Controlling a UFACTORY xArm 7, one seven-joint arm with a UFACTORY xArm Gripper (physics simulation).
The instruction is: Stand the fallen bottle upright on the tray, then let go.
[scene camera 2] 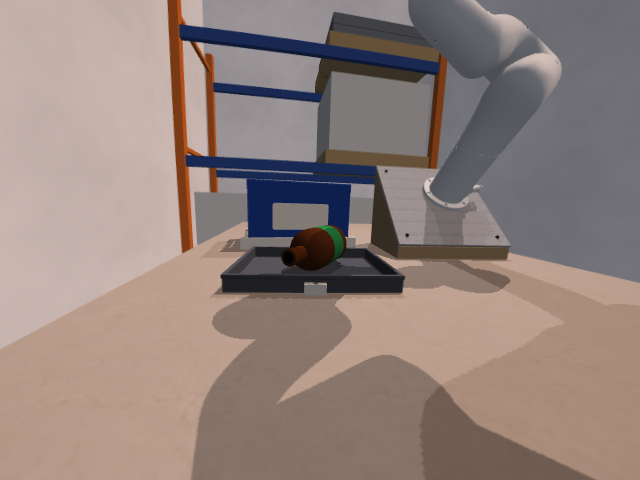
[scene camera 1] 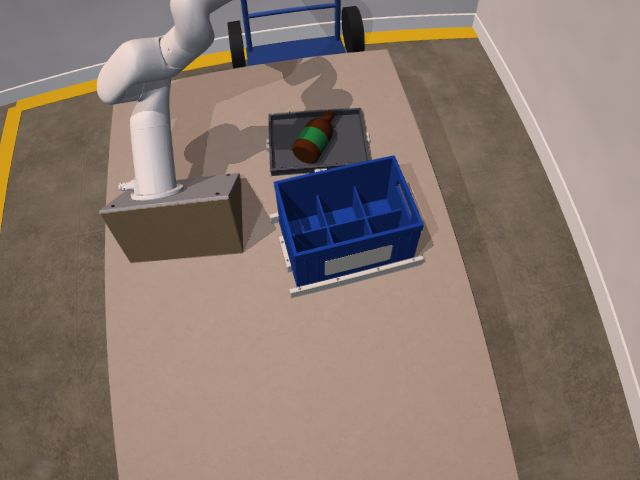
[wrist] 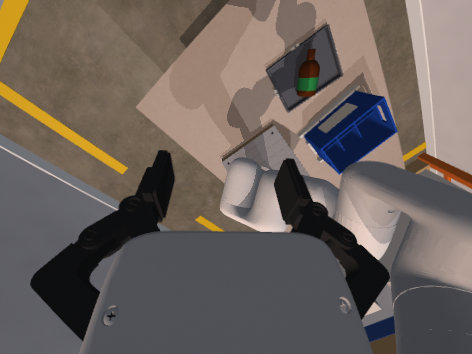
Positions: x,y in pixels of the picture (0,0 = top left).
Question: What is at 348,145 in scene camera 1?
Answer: A dark tray.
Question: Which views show my gripper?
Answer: The wrist view only.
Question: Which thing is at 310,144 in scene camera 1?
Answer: A brown bottle.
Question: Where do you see a dark tray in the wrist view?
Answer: At 283,74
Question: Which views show the dark tray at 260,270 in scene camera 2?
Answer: Scene camera 2, scene camera 1 and the wrist view: all of them.
